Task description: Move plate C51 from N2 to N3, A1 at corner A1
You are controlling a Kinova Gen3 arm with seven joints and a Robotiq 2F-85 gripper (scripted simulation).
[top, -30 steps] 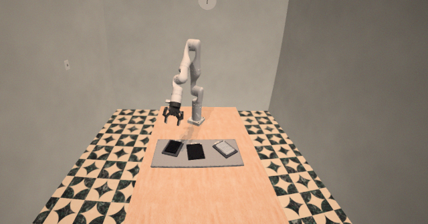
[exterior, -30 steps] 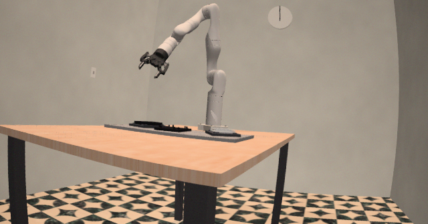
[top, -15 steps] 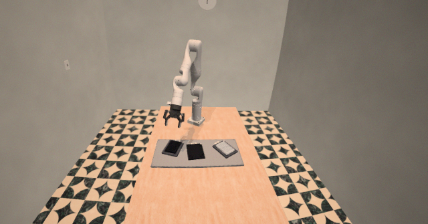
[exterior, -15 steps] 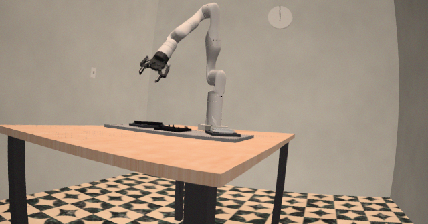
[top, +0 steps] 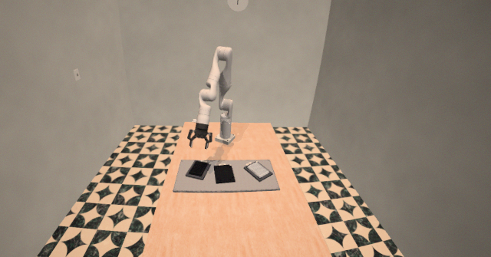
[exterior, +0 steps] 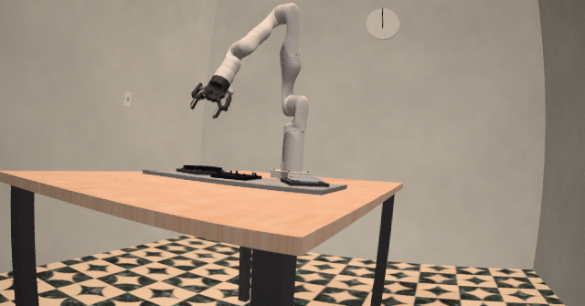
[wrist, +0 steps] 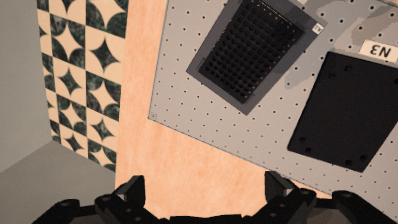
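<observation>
The plate C51 lies 5 cm behind my hand, 2 cm to the right of it and 20 cm below it. From my hand the other things lie so: plate nest N2: 5 cm behind, 2 cm to the right, 22 cm below; landing nest N3: 3 cm behind, 15 cm to the left, 22 cm below; A1 mark: 11 cm behind, 4 cm to the left, 21 cm below.
</observation>
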